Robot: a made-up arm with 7 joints. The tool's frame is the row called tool.
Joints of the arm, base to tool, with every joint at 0 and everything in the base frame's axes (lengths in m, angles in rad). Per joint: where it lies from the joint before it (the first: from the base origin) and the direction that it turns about. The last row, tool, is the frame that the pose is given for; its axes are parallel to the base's.
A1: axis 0 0.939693 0.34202 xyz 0 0 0
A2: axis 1 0 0 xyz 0 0 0
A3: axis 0 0 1 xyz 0 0 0
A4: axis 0 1 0 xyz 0.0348 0 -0.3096
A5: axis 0 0 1 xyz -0.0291 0 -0.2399
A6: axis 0 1 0 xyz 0 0 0
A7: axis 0 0 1 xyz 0 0 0
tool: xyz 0 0 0
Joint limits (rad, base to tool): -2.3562..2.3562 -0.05..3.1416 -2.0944..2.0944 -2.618..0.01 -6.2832..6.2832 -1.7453..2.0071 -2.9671..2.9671
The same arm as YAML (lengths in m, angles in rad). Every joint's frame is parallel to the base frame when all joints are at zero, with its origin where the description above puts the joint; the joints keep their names.
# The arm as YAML. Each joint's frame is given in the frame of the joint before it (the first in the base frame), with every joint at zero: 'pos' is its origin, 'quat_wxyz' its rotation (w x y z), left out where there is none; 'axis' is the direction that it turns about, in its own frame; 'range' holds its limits. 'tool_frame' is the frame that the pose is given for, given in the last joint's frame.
length_unit: m
angle_unit: rad
joints:
  - joint: A1
    pos: [0.0, 0.0, 0.0]
    axis: [0.0, 0.9397, 0.342]
    range: [-2.3562, 2.3562]
  - joint: A2
    pos: [0.0, 0.0, 0.0]
    axis: "+x"
    range: [-0.05, 3.1416]
  - joint: A3
    pos: [0.0, 0.0, 0.0]
    axis: "+z"
    range: [-2.0944, 2.0944]
  - joint: A4
    pos: [0.0348, 0.0, -0.3096]
    axis: "+y"
    range: [-2.618, 0.01]
  - joint: A5
    pos: [-0.0291, 0.0, -0.2399]
    axis: "+z"
    range: [-6.2832, 6.2832]
  - joint: A6
    pos: [0.0, 0.0, 0.0]
    axis: "+y"
    range: [-1.7453, 2.0071]
  - joint: A7
    pos: [0.0, 0.0, 0.0]
    axis: "+z"
    range: [-2.9671, 2.9671]
tool_frame:
  pos: [0.0, 0.0, 0.0]

